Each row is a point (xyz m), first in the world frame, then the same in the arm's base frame.
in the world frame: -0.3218 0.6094 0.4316
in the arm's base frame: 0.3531 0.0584 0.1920
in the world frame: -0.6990 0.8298 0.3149
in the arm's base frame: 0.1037 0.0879 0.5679
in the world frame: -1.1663 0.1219 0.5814
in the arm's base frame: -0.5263 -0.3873 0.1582
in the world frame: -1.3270 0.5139 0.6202
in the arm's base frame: -0.4685 -0.4219 0.5783
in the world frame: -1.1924 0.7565 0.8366
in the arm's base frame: -0.1778 -0.5587 0.7219
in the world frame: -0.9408 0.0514 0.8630
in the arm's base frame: -0.2830 -0.5985 -0.0187
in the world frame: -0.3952 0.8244 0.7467
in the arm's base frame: 0.4888 -0.2353 0.4069
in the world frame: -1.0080 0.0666 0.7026
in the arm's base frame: -0.3820 -0.4636 0.0311
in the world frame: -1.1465 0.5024 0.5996
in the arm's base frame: -0.3299 -0.3518 0.4833
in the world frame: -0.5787 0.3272 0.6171
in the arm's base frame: 0.0680 -0.2266 0.0598
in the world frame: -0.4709 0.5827 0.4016
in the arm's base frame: 0.2074 0.0407 0.2399
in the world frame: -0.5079 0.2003 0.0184
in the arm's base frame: -0.1180 0.3466 -0.0681
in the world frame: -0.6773 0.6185 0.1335
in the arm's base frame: -0.0316 0.2403 0.3769
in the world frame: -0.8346 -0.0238 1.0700
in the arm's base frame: -0.1644 -0.7738 -0.1412
